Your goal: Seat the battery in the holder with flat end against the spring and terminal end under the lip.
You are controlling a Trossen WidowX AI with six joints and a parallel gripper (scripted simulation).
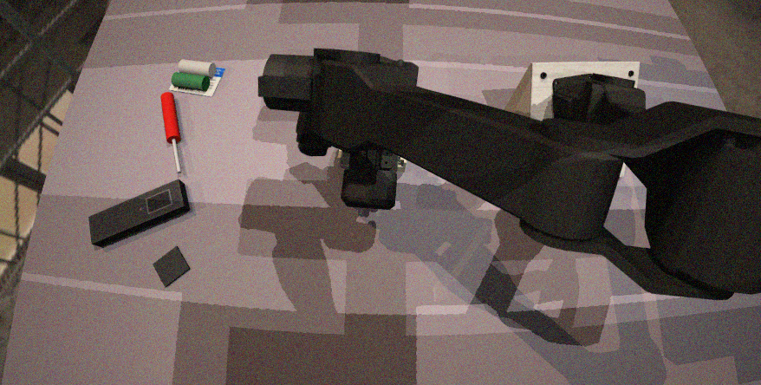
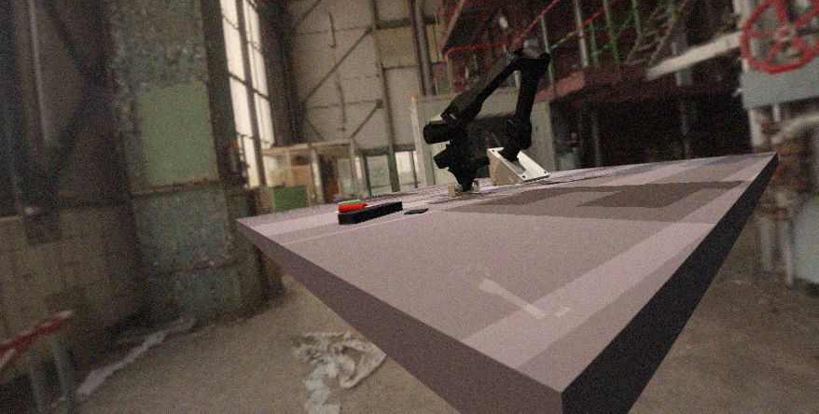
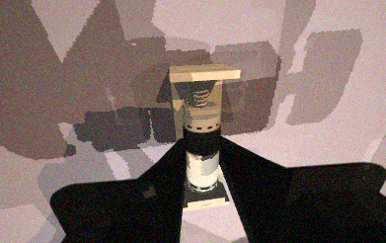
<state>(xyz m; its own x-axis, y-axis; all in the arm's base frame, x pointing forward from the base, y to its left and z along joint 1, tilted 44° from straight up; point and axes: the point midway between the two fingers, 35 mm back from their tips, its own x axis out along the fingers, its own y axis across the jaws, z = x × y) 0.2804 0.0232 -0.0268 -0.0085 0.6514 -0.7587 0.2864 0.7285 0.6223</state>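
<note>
My gripper tip is now 10 mm below the battery. From my gripper tip the other things lie so: black flat box (370 mm ahead, 20 mm to the left, 10 mm above); red-handled screwdriver (310 mm ahead, 100 mm to the right); dark square tile (320 mm ahead, 110 mm to the left, 10 mm below).
</note>
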